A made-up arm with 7 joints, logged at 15 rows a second.
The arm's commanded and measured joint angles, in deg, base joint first. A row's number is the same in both.
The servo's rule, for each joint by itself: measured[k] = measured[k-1] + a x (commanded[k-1-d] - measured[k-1]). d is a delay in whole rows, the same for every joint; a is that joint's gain. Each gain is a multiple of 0.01, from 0.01 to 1. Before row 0 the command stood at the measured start. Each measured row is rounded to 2 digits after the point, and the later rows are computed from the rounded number. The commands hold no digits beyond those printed.
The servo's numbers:
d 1
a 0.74 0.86 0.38 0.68 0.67 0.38 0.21
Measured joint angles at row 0: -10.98 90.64 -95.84 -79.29 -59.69 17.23 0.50
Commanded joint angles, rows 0 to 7: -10.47 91.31 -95.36 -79.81 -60.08 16.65 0.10; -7.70 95.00 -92.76 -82.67 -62.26 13.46 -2.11; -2.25 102.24 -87.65 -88.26 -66.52 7.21 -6.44; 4.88 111.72 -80.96 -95.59 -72.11 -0.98 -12.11; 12.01 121.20 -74.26 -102.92 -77.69 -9.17 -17.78; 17.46 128.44 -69.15 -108.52 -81.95 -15.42 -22.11; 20.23 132.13 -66.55 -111.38 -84.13 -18.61 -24.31; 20.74 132.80 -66.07 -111.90 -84.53 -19.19 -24.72
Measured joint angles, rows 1 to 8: -10.98 90.64 -95.84 -79.29 -59.69 17.23 0.50; -10.60 91.22 -95.66 -79.64 -59.95 17.01 0.42; -8.45 94.47 -94.56 -81.70 -61.50 15.66 -0.11; -3.86 101.15 -91.93 -86.16 -64.86 12.45 -1.44; 2.61 110.24 -87.76 -92.57 -69.72 7.35 -3.68; 9.57 119.67 -82.63 -99.61 -75.06 1.07 -6.64; 15.41 127.21 -77.51 -105.67 -79.68 -5.20 -9.89; 18.98 131.44 -73.35 -109.55 -82.66 -10.30 -12.92
